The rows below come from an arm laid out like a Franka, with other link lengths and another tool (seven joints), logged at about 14 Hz.
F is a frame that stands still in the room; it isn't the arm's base.
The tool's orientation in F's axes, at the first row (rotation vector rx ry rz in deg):
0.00, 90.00, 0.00
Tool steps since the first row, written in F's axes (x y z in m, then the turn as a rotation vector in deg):
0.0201, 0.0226, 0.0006, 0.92, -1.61, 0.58
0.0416, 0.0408, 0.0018, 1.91, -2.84, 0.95
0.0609, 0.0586, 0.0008, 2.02, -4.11, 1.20
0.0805, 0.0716, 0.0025, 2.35, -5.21, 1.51
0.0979, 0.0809, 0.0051, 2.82, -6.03, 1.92
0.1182, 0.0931, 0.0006, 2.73, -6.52, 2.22
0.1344, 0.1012, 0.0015, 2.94, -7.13, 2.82
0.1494, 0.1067, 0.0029, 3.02, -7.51, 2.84
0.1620, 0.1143, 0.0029, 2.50, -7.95, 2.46
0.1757, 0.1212, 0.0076, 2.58, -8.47, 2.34
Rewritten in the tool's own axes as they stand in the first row. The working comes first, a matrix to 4 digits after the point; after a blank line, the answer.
The tool's axes in the first row as the columns of a matrix, in F's axes (used below as rounded here):
0.0000, 0.0000, 1.0000
0.0000, 1.0000, 0.0000
-1.0000, 0.0000, 0.0000

-0.0006, 0.0226, 0.0201, -0.58, -1.61, 0.92
-0.0018, 0.0408, 0.0416, -0.95, -2.84, 1.91
-0.0008, 0.0586, 0.0609, -1.20, -4.11, 2.02
-0.0025, 0.0716, 0.0805, -1.51, -5.21, 2.35
-0.0051, 0.0809, 0.0979, -1.92, -6.03, 2.82
-0.0006, 0.0931, 0.1182, -2.22, -6.52, 2.73
-0.0015, 0.1012, 0.1344, -2.82, -7.13, 2.94
-0.0029, 0.1067, 0.1494, -2.84, -7.51, 3.02
-0.0029, 0.1143, 0.1620, -2.46, -7.95, 2.50
-0.0076, 0.1212, 0.1757, -2.34, -8.47, 2.58

